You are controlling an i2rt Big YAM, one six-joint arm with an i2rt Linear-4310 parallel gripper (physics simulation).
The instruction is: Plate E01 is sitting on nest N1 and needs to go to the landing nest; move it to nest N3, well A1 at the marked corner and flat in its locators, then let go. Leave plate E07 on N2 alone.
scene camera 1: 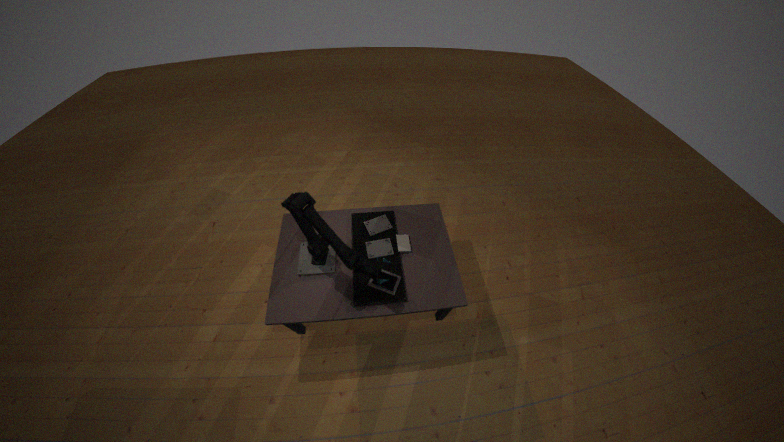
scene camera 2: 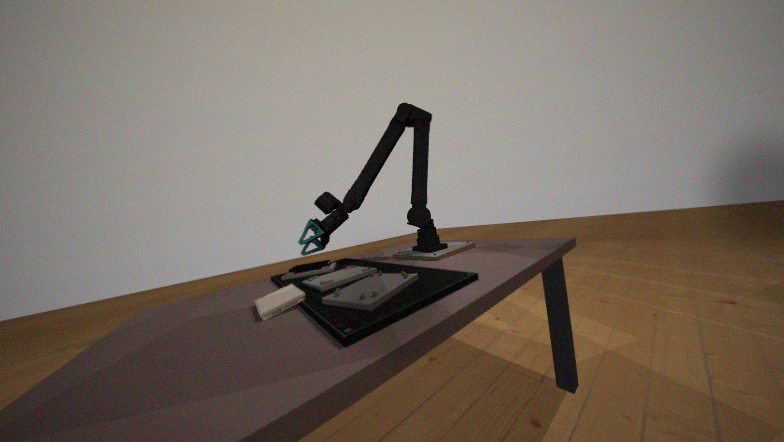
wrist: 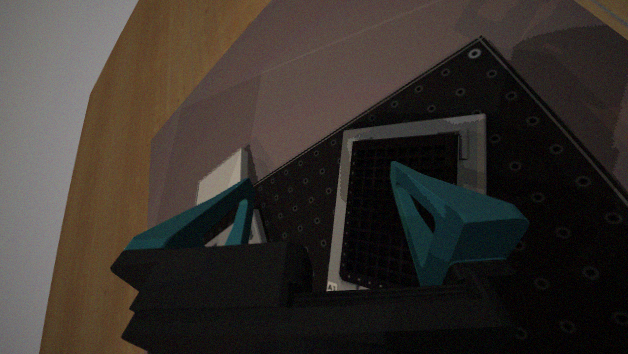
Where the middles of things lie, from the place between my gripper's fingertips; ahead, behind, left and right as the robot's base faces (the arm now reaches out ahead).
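You'd find the grey fixture plate (scene camera 2: 367, 294) 37 cm to the left of my hand, 9 cm behind it and 7 cm below it.
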